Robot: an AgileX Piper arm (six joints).
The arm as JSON. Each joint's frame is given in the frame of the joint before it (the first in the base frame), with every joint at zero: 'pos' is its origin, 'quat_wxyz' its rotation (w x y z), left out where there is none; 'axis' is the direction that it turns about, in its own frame. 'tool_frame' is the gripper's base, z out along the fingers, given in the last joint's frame.
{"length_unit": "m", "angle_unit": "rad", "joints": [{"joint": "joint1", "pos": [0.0, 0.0, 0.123], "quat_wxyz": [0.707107, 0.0, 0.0, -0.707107], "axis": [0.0, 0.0, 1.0]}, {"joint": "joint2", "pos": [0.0, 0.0, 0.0], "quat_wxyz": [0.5, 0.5, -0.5, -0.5], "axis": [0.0, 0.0, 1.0]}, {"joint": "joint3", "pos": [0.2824, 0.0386, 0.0], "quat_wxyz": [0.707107, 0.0, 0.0, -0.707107], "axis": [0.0, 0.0, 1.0]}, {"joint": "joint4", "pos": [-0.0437, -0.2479, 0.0], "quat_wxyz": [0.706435, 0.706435, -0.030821, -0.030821], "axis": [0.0, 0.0, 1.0]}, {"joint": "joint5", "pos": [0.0, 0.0, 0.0], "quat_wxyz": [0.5, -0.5, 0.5, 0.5], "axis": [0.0, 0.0, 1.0]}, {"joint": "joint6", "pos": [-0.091, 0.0, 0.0], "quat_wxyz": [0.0, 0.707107, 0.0, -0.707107], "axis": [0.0, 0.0, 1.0]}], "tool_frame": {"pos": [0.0, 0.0, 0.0], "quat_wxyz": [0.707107, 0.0, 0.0, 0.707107]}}
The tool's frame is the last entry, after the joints.
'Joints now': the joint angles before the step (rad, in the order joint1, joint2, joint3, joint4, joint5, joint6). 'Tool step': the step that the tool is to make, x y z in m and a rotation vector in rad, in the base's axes. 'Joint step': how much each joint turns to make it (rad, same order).
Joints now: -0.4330, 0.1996, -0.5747, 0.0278, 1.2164, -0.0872
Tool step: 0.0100, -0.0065, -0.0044, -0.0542, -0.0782, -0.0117
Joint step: -0.0015, -0.0001, 0.0498, -0.0190, -0.1434, -0.0003
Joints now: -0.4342, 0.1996, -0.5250, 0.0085, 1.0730, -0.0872
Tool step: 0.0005, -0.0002, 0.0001, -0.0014, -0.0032, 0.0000
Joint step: -0.0005, 0.0011, 0.0009, 0.0005, -0.0055, -0.0006
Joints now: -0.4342, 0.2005, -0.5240, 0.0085, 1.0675, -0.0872
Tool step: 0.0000, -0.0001, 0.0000, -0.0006, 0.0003, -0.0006
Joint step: 0.0002, 0.0002, 0.0000, -0.0012, -0.0002, 0.0005
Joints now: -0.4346, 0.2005, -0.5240, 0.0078, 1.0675, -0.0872
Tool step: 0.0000, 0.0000, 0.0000, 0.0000, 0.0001, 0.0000
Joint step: 0.0000, 0.0000, 0.0000, 0.0000, 0.0001, -0.0001
